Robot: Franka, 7 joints.
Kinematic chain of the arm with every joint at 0, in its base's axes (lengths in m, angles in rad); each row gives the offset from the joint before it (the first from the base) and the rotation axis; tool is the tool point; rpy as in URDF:
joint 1: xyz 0 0 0.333 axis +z
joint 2: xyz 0 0 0 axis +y
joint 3: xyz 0 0 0.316 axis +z
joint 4: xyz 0.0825 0 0 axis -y
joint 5: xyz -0.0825 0 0.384 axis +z
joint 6: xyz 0 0 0 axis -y
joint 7: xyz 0.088 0 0 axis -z
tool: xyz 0 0 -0.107 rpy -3.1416 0 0
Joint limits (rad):
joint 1: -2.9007..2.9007
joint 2: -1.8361..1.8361
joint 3: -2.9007..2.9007
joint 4: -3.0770..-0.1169
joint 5: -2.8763..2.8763
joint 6: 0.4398..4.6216
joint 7: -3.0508..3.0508
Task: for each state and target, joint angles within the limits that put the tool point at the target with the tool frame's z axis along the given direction. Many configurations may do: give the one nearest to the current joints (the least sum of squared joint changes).
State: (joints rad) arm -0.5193 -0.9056 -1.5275 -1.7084 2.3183 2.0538 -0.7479
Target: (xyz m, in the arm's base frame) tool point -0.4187 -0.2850 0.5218 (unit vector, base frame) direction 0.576 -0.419 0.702
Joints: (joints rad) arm -0.9308 -0.8673 -1.5428 -2.1055 1.4196 1.4446 -0.7479
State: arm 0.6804 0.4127 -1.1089 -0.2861 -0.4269 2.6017 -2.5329
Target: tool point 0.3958 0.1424 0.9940 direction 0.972 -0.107 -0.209
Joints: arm 0.9365 -0.2101 -0.3973 -1.1548 -0.8165 2.1448 -2.5329
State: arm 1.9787 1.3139 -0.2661 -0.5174 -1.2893 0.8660 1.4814
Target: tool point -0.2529 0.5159 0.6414 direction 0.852 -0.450 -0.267
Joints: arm 2.3095 0.6272 -0.1543 -0.7839 -1.2004 0.4576 1.4814
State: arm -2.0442 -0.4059 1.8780 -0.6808 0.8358 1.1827 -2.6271
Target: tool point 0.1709 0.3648 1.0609 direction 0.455 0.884 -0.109
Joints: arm -1.7351 -0.3653 1.9445 -0.1922 0.9251 1.9287 -2.6271
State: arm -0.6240 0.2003 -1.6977 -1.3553 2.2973 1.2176 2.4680
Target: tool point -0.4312 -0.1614 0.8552 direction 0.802 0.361 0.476
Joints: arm -0.6640 -0.4459 -1.7793 -1.3391 2.4122 0.6452 2.4680
